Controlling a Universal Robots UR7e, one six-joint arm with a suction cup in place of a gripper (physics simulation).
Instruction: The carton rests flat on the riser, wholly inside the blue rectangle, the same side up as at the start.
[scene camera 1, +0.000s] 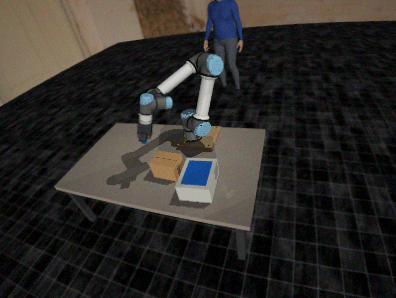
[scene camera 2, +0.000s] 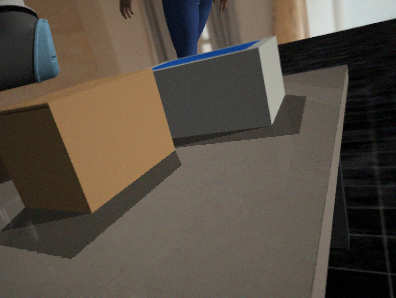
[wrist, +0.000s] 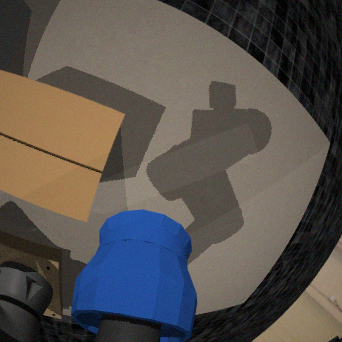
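Where they show: hand, its tool point: (scene camera 1: 144, 142) (wrist: 144, 248); arm's base, origin of its link: (scene camera 1: 193, 136) (wrist: 24, 282).
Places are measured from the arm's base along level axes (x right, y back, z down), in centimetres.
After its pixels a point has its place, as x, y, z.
The orange-brown carton (scene camera 1: 166, 166) @[9.8, -42.1, -8.5] (scene camera 2: 110, 135) @[16.8, -40.3, -2.8] (wrist: 50, 145) @[15.4, -34.8, -8.8] stands upright on the table, close beside the riser, with its seamed top up. I cannot tell whether carton and riser touch. The riser (scene camera 1: 195, 194) @[-10.1, -59.8, -2.6] (scene camera 2: 215, 95) @[0.1, -50.5, -2.0] is a pale box with a blue rectangle (scene camera 1: 196, 172) @[-10.0, -47.4, -7.7] (scene camera 2: 215, 54) @[-5.9, -50.7, -7.8] on its top. No part of the carton lies on that rectangle. My gripper, a blue suction cup (scene camera 1: 144, 142) (wrist: 142, 265), is open and holds nothing. It hangs above the table behind and left of the carton in scene camera 1, apart from it. The cup does not show in scene camera 2.
The table (scene camera 1: 90, 172) @[78.3, -32.8, 4.2] (scene camera 2: 225, 210) @[25.0, -54.6, 4.2] (wrist: 285, 200) @[77.2, -22.0, 4.2] carries the arm's base on a brown mounting board (scene camera 1: 214, 137) @[-17.1, -2.5, 0.2] (wrist: 56, 277) @[9.8, -4.2, 0.0], behind the carton and riser in scene camera 1. A person in blue (scene camera 1: 222, 22) (scene camera 2: 184, 27) stands beyond the table.
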